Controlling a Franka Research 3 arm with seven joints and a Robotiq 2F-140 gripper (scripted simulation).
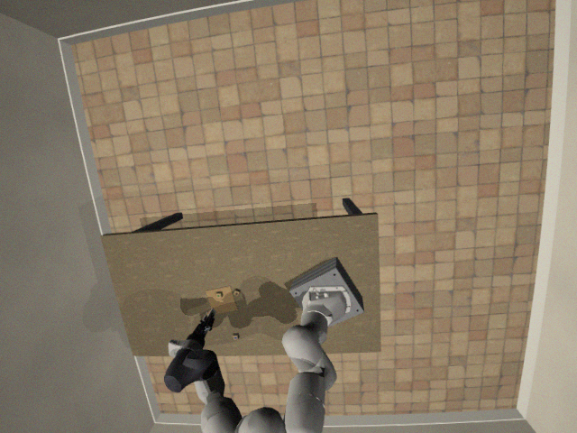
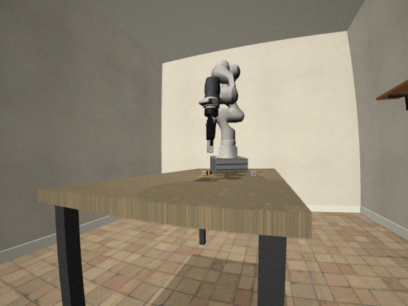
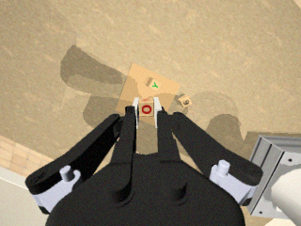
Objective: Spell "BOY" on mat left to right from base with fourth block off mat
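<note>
My gripper is now 10 mm to the right of the tan mat and 160 mm above it.
</note>
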